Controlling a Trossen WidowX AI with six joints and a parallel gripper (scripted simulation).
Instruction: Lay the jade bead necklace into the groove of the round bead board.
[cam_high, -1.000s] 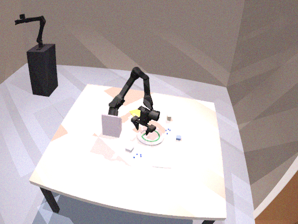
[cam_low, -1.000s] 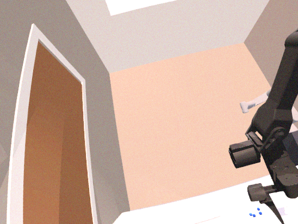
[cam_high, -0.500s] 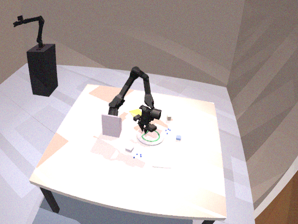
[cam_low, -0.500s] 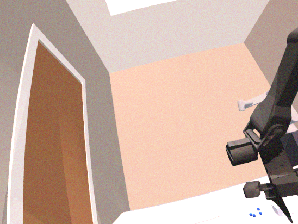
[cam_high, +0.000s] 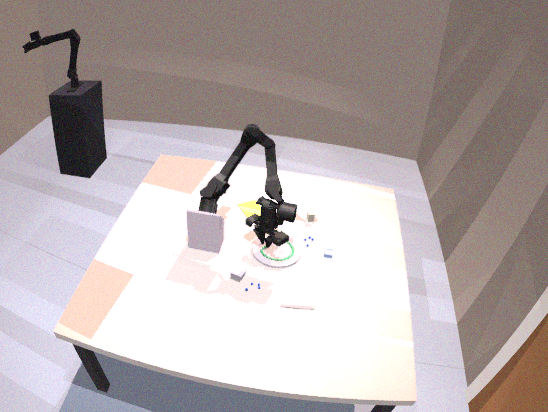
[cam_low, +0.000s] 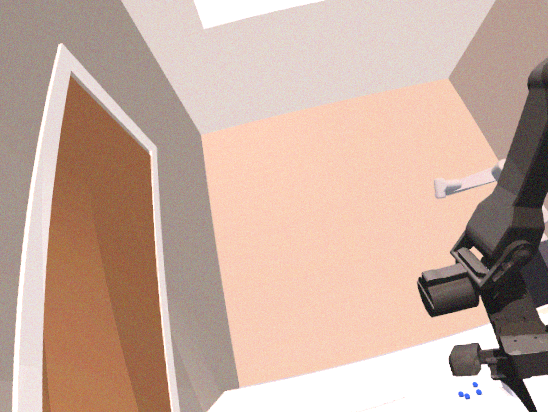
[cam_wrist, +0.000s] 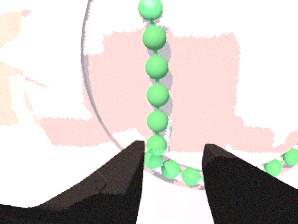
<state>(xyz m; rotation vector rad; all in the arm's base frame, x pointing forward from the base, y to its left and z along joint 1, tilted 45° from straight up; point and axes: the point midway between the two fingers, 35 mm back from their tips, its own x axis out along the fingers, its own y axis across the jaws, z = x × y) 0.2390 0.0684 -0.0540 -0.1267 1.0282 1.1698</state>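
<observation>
My gripper tip is now 50 mm short of the round white bead board, 10 mm to the right of it and 20 mm above it. From my gripper tip the other things lie so: yellow sheet: 100 mm behind, 260 mm to the left, 30 mm below; then blue block: 260 mm ahead, 40 mm to the left, 20 mm below; then cream block: 170 mm ahead, 260 mm to the left, 10 mm below.
</observation>
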